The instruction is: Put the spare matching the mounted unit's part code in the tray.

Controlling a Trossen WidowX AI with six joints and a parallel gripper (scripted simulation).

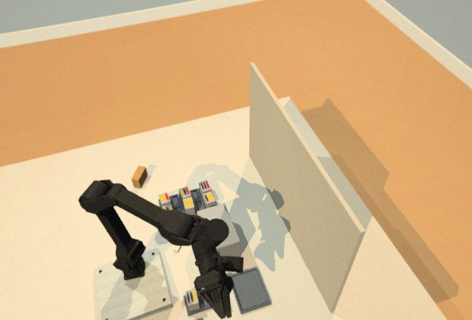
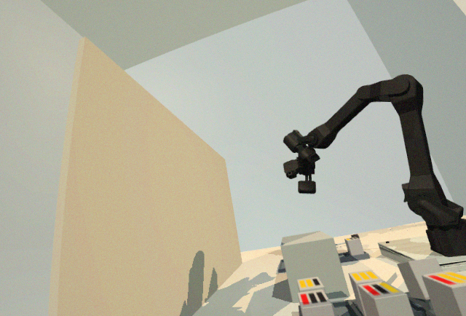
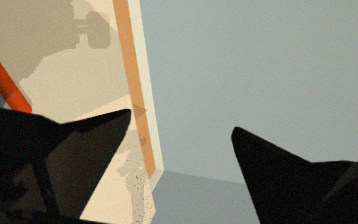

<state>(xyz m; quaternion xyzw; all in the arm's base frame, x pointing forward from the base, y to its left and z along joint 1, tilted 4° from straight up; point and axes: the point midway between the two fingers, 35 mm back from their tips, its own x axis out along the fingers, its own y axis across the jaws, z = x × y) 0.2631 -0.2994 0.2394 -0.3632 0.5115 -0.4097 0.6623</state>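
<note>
The thin stick is 400 mm to the left of my gripper tip, 270 mm below it and 100 mm behind it. Round my gripper tip: mounted unit 380 mm to the left, 230 mm below, 30 mm ahead; then tan wall panel 410 mm to the left, 280 mm ahead, 50 mm below; then small rack 270 mm below, 180 mm to the left, 50 mm behind.
</note>
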